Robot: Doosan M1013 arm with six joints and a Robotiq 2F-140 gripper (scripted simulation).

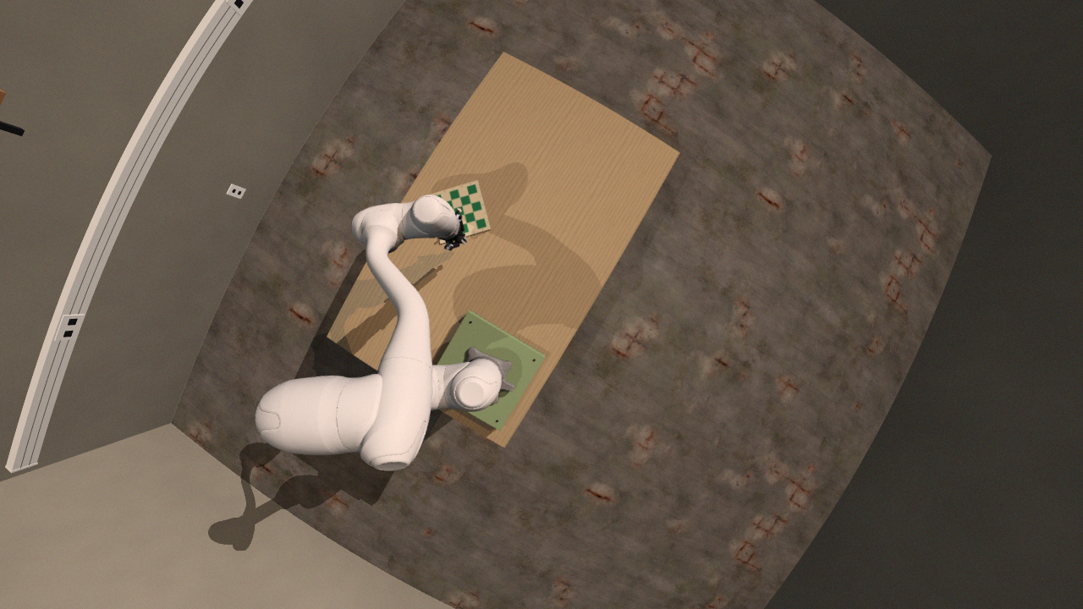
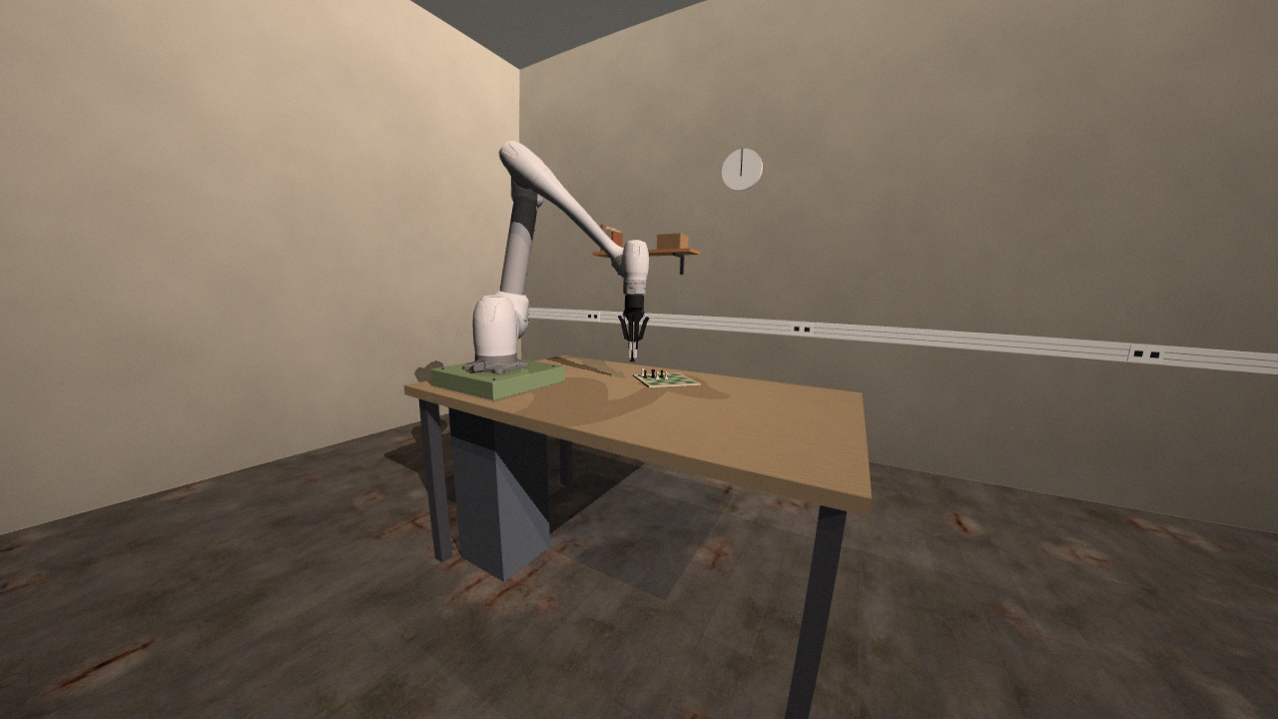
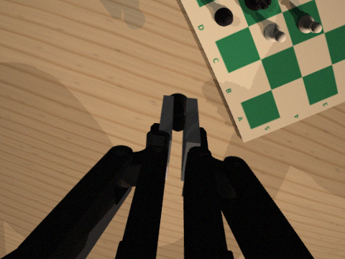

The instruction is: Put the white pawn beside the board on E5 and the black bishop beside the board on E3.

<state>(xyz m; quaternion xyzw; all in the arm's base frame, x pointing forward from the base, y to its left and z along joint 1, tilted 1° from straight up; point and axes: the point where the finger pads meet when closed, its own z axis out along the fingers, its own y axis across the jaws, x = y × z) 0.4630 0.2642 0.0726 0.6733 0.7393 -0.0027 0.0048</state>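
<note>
Right now the chessboard is 110 mm ahead of my hand, 90 mm to the left of it and 130 mm below it.
</note>
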